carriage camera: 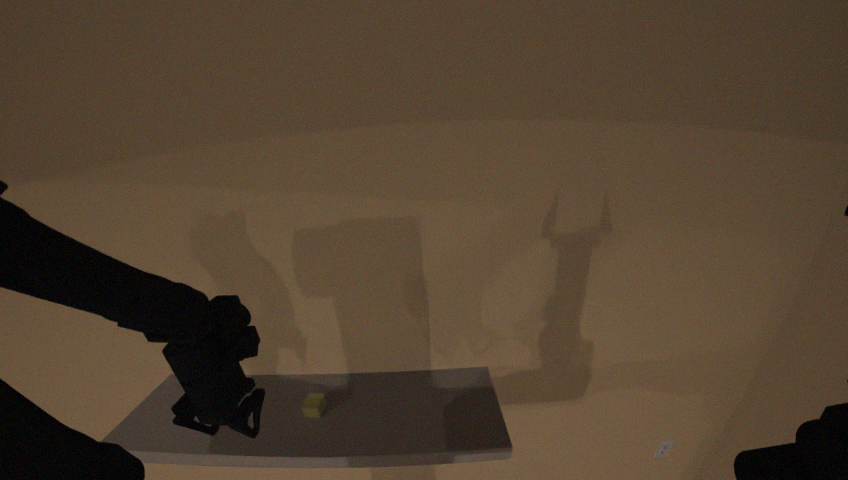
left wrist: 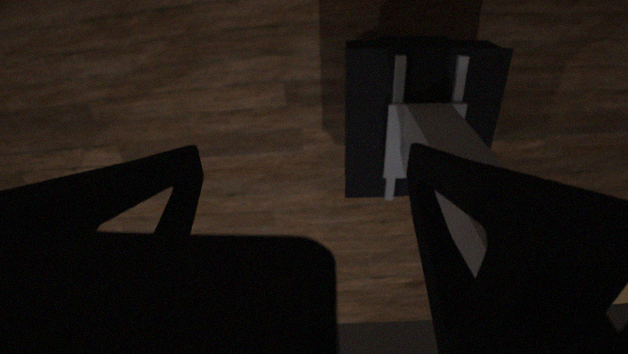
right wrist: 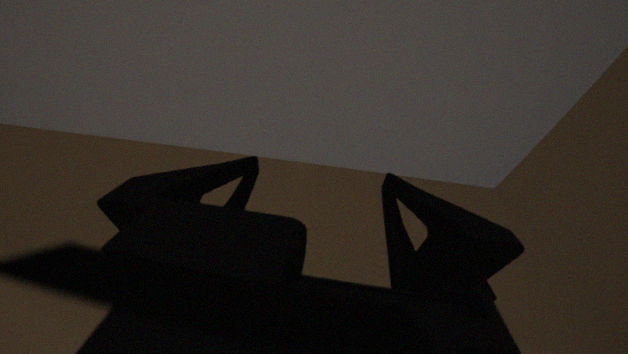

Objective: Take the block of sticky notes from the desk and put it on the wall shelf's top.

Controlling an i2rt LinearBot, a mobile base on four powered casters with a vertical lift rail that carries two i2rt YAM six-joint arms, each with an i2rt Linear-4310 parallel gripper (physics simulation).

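Frame: origin at the left arm's base, x back, y right, z up, level; centimetres.
Seen in the pictures: left gripper, fingertip midpoint: [carriage camera: 236,433] [left wrist: 302,159]; right gripper, fingertip midpoint: [right wrist: 320,171].
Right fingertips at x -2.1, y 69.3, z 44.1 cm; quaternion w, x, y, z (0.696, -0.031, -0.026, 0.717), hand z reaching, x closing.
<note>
Offsets run from my right fingertips to a thing's middle. Level surfaces: height alone.
The yellow block of sticky notes {dx -38.9, dy -68.5, dz -69.2 cm} [carriage camera: 314,405] stands on top of the grey wall shelf {dz -71.2 cm} [carriage camera: 410,416], left of the shelf's middle. My left gripper [carriage camera: 235,431] [left wrist: 302,159] is open and empty. It shows to the left of the block in the carriage view, apart from it, and points down; its height over the shelf is hard to tell. The block does not show in the left wrist view. My right gripper [right wrist: 320,171] is open and empty, with the wall and ceiling beyond its fingers. The desk cannot be made out.
A wall outlet {dx -57.6, dy +68.0, dz -131.1 cm} [carriage camera: 663,448] is at the lower right. Part of my right arm [carriage camera: 827,440] shows at the right edge. A dark base with light rails [left wrist: 370,120] stands on the wooden floor {dz -171.1 cm} [left wrist: 225,100]. A grey strip [left wrist: 387,337] crosses the bottom of the left wrist view.
</note>
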